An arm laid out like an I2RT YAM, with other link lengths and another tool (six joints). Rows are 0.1 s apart.
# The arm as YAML. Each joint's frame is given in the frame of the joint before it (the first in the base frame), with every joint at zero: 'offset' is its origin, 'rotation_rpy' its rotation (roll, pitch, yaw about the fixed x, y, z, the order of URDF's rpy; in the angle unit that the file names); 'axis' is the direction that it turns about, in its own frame. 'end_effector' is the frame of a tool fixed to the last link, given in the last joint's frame.
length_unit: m
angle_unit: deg
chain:
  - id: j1
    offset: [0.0, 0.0, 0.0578]
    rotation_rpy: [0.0, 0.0, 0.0]
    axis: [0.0, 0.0, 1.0]
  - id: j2
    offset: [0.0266, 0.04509, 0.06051]
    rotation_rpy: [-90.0, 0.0, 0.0]
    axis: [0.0, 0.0, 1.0]
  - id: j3
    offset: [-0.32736, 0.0, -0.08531]
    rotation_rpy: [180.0, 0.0, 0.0]
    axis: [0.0, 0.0, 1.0]
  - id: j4
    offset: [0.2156, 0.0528, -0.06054]
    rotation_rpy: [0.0, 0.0, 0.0]
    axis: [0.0, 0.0, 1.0]
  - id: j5
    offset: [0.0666, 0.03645, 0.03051]
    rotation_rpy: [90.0, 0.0, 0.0]
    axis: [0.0, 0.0, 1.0]
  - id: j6
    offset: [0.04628, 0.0, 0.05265]
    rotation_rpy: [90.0, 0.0, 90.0]
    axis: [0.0, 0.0, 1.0]
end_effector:
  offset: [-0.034, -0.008, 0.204]
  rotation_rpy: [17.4, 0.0, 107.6]
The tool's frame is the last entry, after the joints.
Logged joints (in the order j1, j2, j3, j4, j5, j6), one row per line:
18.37, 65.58, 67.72, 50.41, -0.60, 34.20
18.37, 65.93, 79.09, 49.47, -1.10, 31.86
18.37, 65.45, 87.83, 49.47, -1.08, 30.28
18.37, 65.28, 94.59, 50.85, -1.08, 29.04
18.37, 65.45, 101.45, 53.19, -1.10, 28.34
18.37, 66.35, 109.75, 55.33, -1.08, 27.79
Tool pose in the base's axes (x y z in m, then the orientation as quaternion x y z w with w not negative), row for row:
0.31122, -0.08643, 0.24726, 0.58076, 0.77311, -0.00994, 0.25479
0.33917, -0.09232, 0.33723, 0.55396, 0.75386, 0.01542, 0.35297
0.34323, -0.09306, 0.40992, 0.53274, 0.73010, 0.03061, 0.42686
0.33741, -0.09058, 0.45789, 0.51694, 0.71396, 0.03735, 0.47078
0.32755, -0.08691, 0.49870, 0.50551, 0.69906, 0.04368, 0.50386
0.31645, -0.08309, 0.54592, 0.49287, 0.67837, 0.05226, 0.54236
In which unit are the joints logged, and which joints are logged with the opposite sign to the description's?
The joints are logged in degrees. Opposite sign: j1, j4.
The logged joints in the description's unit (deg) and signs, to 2 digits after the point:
-18.37, 65.58, 67.72, -50.41, -0.60, 34.20
-18.37, 65.93, 79.09, -49.47, -1.10, 31.86
-18.37, 65.45, 87.83, -49.47, -1.08, 30.28
-18.37, 65.28, 94.59, -50.85, -1.08, 29.04
-18.37, 65.45, 101.45, -53.19, -1.10, 28.34
-18.37, 66.35, 109.75, -55.33, -1.08, 27.79

